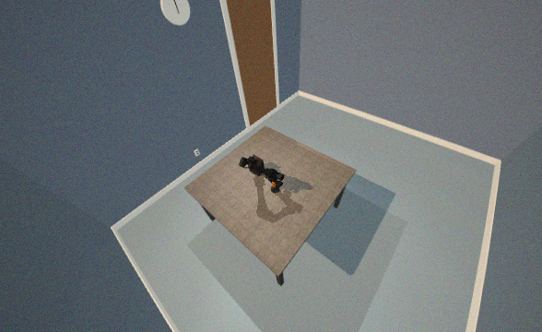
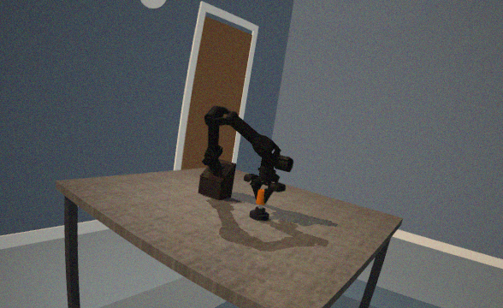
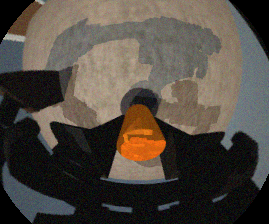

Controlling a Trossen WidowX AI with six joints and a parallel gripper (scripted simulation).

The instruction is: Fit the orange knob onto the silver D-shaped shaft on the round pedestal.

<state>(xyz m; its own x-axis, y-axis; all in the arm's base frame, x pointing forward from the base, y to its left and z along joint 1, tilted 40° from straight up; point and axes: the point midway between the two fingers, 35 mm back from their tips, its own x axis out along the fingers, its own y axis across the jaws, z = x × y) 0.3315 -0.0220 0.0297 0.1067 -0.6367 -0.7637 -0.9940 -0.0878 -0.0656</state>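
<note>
My gripper tip is now 30 mm below the orange knob. Round my gripper tip: dark round pedestal 40 mm below.
</note>
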